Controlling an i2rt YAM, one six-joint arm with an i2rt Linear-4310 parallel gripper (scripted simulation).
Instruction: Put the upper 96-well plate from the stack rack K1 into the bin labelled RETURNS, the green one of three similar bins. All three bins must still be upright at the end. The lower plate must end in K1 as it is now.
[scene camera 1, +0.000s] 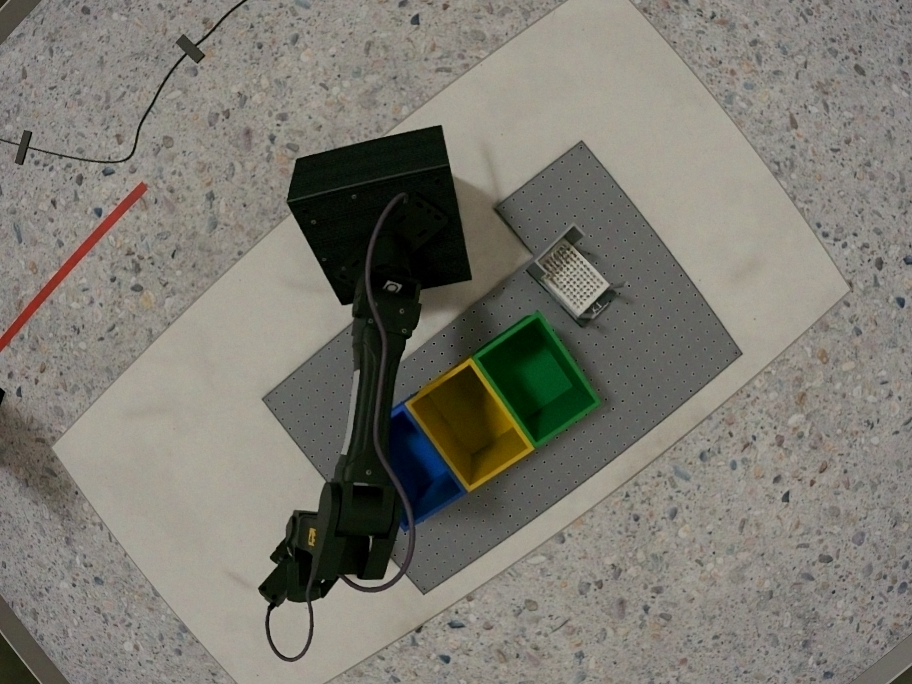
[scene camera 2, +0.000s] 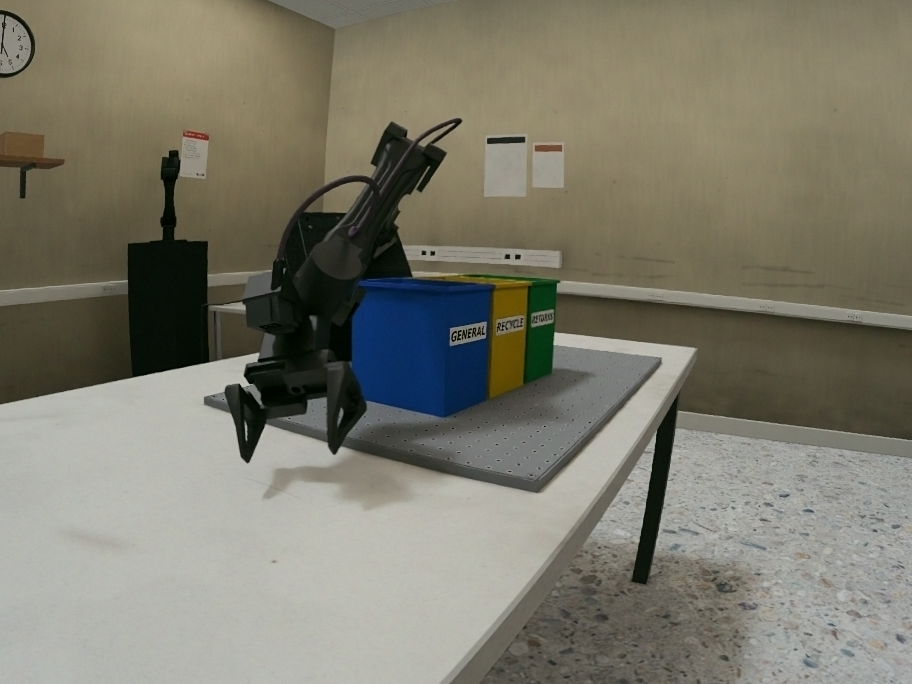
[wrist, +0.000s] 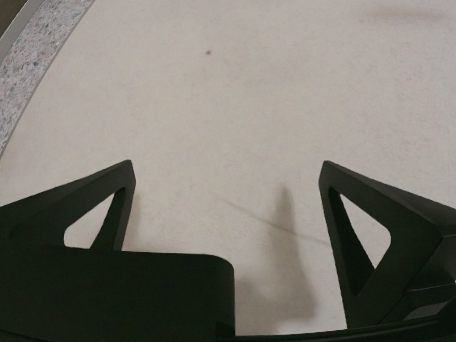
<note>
I see my gripper (scene camera 2: 287, 456), a green returns bin (scene camera 1: 529, 367) and a yellow bin (scene camera 1: 464, 418).
The green returns bin shows as well in scene camera 2 (scene camera 2: 541, 302). The yellow bin also shows in scene camera 2 (scene camera 2: 508, 311). My gripper shows as well in the wrist view (wrist: 227, 170). The wrist view misses the green returns bin: it is out of frame. The wrist view does not show the yellow bin: it is out of frame.
</note>
